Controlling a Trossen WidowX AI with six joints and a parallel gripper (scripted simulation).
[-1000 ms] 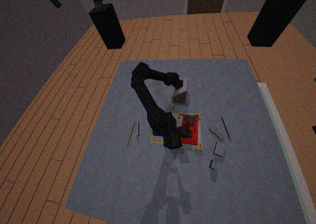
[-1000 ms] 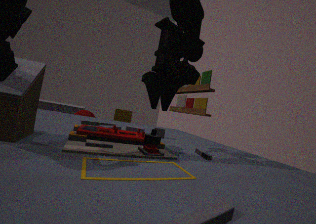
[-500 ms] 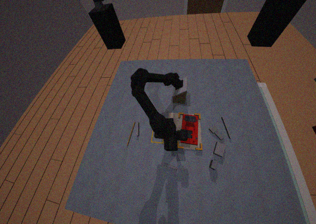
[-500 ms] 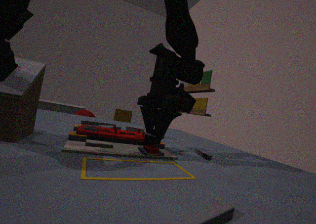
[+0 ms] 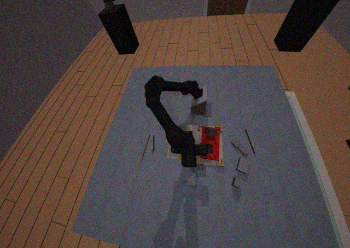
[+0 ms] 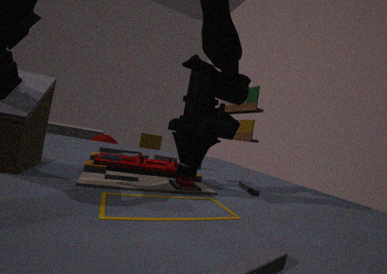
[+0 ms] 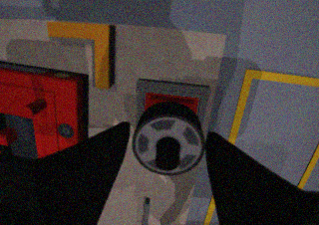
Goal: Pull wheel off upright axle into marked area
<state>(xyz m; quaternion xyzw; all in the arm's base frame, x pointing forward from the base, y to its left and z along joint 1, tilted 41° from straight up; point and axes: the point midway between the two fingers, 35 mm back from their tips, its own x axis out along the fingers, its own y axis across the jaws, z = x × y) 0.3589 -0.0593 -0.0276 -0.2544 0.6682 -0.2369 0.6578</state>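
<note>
My gripper tip is now right at the wheel. Round my gripper tip: thin dark axle (1 cm behind).
</note>
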